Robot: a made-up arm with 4 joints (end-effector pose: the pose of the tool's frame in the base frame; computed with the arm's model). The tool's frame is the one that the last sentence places.
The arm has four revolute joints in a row. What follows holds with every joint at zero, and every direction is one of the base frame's.
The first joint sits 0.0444 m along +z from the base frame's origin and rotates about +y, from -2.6 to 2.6 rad.
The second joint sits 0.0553 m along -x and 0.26 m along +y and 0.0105 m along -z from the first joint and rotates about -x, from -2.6 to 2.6 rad.
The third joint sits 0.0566 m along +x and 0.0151 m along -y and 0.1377 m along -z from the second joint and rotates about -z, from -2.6 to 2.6 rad.
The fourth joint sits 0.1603 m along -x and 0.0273 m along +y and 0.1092 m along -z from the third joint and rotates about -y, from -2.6 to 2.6 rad.
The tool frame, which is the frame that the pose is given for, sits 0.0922 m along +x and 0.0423 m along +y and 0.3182 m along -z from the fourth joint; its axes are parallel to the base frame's.
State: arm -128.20 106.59 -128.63 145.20
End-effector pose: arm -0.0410 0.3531 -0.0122 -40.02 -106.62 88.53
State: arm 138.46 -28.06 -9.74 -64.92
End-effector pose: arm 0.0257 0.4650 0.6397 -39.40 -154.30 12.76
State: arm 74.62 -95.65 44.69 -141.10
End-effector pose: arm 0.2516 0.2836 0.3799 -100.65 -71.22 -22.89
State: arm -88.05 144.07 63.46 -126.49
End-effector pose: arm 0.1553 -0.1715 -0.1078 56.94 -55.63 -104.40
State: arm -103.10 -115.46 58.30 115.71
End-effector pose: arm 0.0212 0.3057 0.1581 110.99 -90.73 -53.43
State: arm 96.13 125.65 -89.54 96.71
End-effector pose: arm -0.0402 0.0880 0.1162 58.56 93.76 88.78
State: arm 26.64 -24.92 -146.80 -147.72
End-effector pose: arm 0.2006 0.0022 -0.2354 -124.29 42.53 81.42
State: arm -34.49 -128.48 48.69 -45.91
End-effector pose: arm -0.4367 0.5075 0.3961 109.80 60.47 58.10
